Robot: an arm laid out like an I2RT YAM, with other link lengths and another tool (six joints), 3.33 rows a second.
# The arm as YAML. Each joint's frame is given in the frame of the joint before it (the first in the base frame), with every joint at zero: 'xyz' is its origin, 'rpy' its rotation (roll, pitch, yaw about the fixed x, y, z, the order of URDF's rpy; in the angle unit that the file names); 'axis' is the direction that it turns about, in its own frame. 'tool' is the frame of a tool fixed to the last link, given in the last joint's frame.
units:
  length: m
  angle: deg
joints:
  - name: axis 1
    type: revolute
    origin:
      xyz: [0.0, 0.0, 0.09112]
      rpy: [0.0, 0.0, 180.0]
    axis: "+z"
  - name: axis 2
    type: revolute
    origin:
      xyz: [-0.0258, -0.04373, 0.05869]
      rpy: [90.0, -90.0, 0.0]
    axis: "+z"
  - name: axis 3
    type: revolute
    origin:
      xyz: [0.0, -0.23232, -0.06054]
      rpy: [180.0, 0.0, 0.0]
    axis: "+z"
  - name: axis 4
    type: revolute
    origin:
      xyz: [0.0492, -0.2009, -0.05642]
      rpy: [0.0, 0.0, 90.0]
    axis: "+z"
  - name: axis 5
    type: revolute
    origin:
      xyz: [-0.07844, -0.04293, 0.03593]
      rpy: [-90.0, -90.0, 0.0]
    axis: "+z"
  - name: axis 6
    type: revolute
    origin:
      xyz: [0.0, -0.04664, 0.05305]
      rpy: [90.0, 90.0, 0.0]
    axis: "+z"
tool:
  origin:
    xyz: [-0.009, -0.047, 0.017]
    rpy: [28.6, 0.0, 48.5]
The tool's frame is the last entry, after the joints.
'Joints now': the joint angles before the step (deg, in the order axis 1, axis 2, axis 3, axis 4, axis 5, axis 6). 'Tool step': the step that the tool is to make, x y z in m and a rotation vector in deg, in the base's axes. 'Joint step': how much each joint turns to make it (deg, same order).
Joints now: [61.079, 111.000, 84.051, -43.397, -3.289, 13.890]
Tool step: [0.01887, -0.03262, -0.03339, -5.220, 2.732, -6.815]
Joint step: [-5.465, -0.261, -8.982, 2.906, 0.786, 1.180]
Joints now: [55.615, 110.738, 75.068, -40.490, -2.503, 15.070]
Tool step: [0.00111, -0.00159, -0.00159, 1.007, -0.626, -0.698]
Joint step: [-0.306, -0.742, -1.725, 2.185, 0.044, 0.394]
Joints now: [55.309, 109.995, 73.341, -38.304, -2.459, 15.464]
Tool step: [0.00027, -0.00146, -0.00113, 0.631, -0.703, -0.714]
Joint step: [-0.108, -0.743, -1.486, 1.683, 0.372, 0.526]
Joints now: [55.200, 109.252, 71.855, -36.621, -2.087, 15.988]
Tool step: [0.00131, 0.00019, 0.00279, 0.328, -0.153, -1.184]
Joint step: [-0.109, -0.480, 0.088, -0.175, 0.240, 1.050]
